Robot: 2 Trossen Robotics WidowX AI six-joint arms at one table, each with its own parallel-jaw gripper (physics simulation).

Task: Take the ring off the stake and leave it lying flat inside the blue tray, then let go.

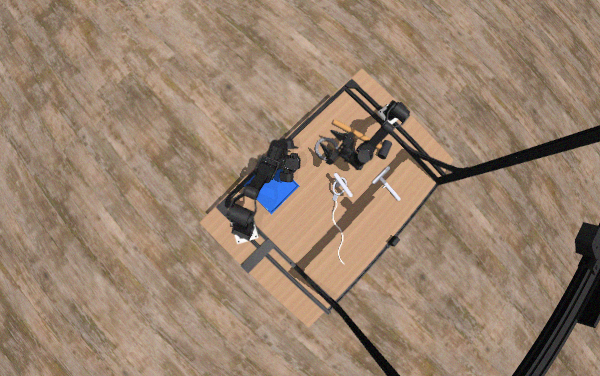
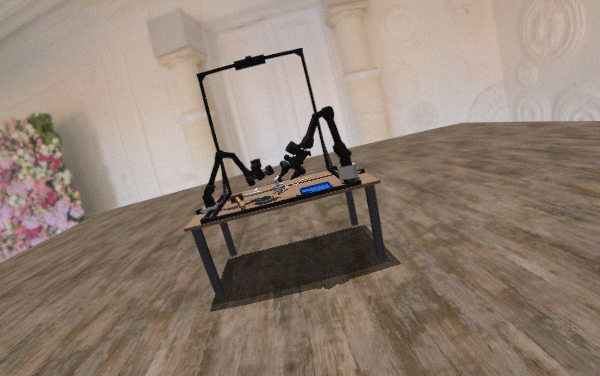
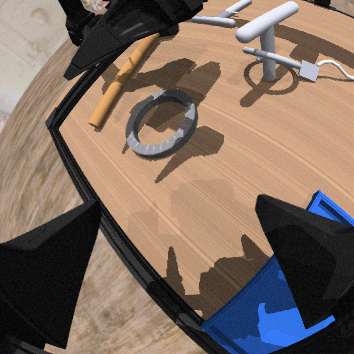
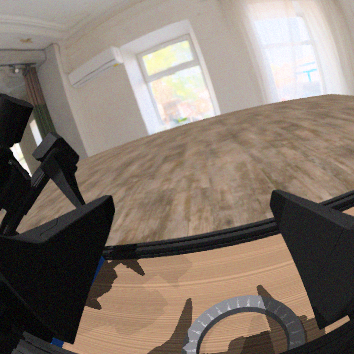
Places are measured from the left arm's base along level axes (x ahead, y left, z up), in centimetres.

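Pixels of known places: left gripper, fingertip midpoint: [image 2: 285,178] [image 3: 180,205]; right gripper, fingertip midpoint: [image 1: 325,136] [image 2: 260,177] [image 3: 69,73] [image 4: 193,201]; left arm's base, link origin: [image 1: 244,230] [image 2: 346,165]; right arm's base, link origin: [image 1: 390,113] [image 2: 210,205].
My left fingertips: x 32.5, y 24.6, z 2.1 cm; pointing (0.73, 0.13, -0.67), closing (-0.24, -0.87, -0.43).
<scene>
For each thing: its top centre in the pictures, then the offset to it from my left fingertips.
- thick grey ring, top centre: [image 4: 242,345] [image 3: 156,118] [image 1: 327,148] [image 2: 264,199] dx +17.2, dy +2.7, dz -10.8 cm
- T-topped white stake, top centre: [image 3: 270,11] [image 1: 343,184] dx +16.9, dy -17.8, dz -1.5 cm
- blue tray, top centre: [image 3: 325,317] [image 1: 271,185] [image 2: 315,187] dx -14.9, dy -7.7, dz -10.0 cm
- mallet with an orange handle, top centre: [image 3: 123,54] [image 1: 363,134] [image 2: 238,197] dx +37.0, dy +4.1, dz -7.3 cm
- second white T-shaped piece, top centre: [image 3: 228,4] [image 1: 391,185] dx +44.1, dy -25.1, dz -10.3 cm
A thick grey ring [image 1: 317,149] [image 3: 155,151] [image 4: 240,302] lies on the table. A T-topped white stake [image 1: 343,184] [image 3: 268,45] stands upright, with a thin white ring [image 1: 333,187] [image 3: 275,58] around its post. Which ring the task means I cannot tell. The blue tray [image 1: 276,196] [image 2: 316,188] [image 3: 285,321] shows no ring in the parts I see. My left gripper [image 3: 180,205] is open and empty, high above the table beside the tray. My right gripper [image 4: 193,201] is open and empty above the grey ring.
A mallet with an orange handle [image 1: 345,126] [image 3: 120,82] lies near the grey ring. A second white T-shaped piece [image 1: 390,190] [image 3: 220,21] lies farther back. A white cord [image 1: 341,237] [image 3: 331,63] trails from the thin ring. A black frame [image 1: 315,117] edges the table.
</scene>
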